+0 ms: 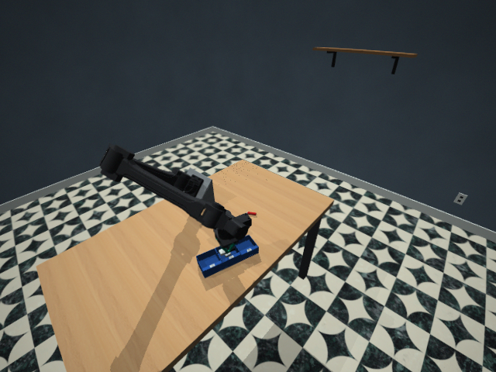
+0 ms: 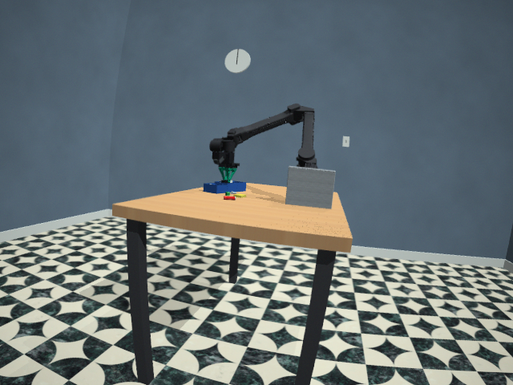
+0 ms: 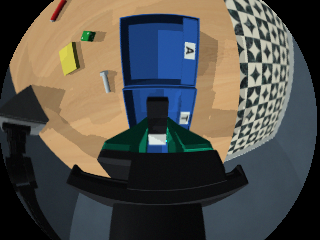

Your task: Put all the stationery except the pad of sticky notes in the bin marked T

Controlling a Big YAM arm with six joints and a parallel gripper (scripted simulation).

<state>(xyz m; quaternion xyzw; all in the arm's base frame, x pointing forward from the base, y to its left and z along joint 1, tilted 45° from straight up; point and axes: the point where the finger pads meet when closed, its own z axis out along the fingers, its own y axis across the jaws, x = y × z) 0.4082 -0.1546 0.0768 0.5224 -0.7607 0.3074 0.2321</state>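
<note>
My hand is 30 mm above the blue bin. Also, from my hand: small green item: 50 mm behind, 150 mm to the left, 50 mm below; white object: 10 mm behind, 40 mm below; black-and-white marker-like item: 10 mm to the right.
</note>
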